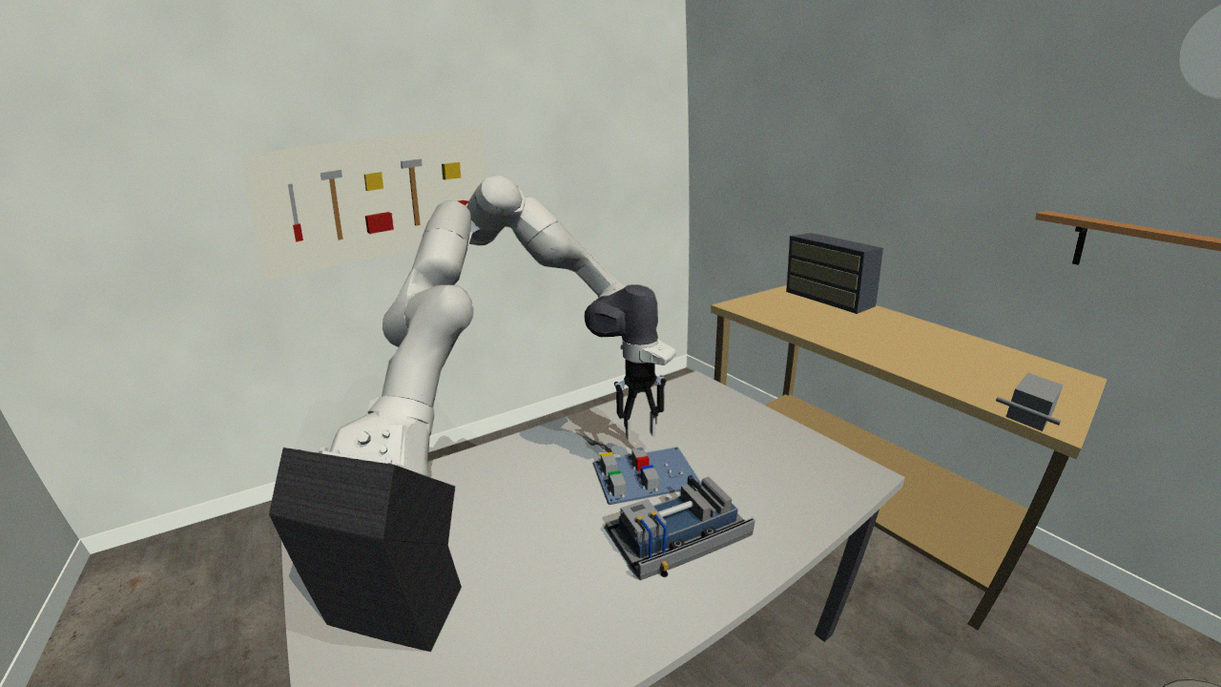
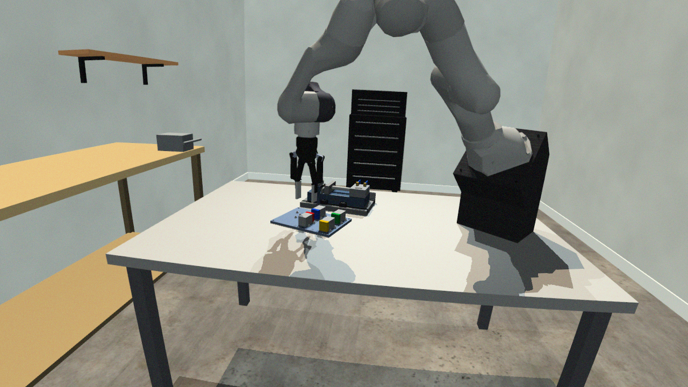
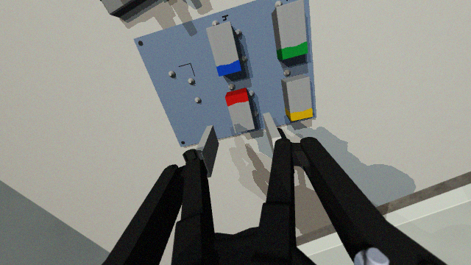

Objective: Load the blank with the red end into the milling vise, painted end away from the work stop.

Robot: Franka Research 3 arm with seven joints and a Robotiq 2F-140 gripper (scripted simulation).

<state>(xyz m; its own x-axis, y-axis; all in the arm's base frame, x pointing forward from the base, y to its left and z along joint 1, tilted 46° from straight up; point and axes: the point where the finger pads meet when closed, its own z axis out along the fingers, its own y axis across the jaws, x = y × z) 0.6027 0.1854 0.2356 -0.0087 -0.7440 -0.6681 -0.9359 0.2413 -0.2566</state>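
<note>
Now: the blue infeed plate 5 cm to the right of my hand and 13 cm below it. Also, from my hand: blue-ended blank (9 cm to the right, 11 cm below); then yellow-ended blank (9 cm behind, 11 cm below); then green-ended blank (9 cm behind, 9 cm to the right, 11 cm below).
</note>
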